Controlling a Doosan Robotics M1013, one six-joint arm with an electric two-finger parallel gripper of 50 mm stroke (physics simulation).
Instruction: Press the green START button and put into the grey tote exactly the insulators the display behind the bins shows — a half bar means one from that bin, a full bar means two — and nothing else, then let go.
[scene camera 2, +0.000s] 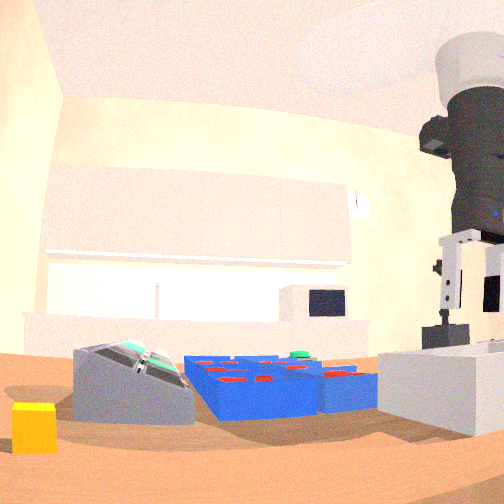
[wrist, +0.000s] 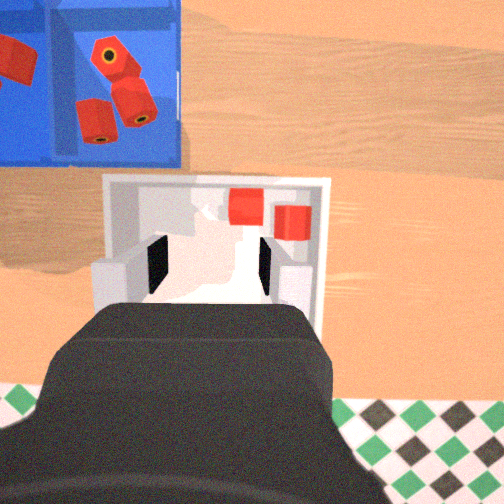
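My gripper is open and empty, hanging above the grey tote; in the scene view the gripper sits just over the tote at the right. Two red insulators lie inside the tote at its far right, one beside the other. The blue bins hold several red insulators; three show in the nearest bin in the wrist view. The green START button is behind the bins. The grey display console stands left of the bins; its bars are not readable.
A yellow block stands at the front left of the table. The table edge and a checkered floor show below the tote in the wrist view.
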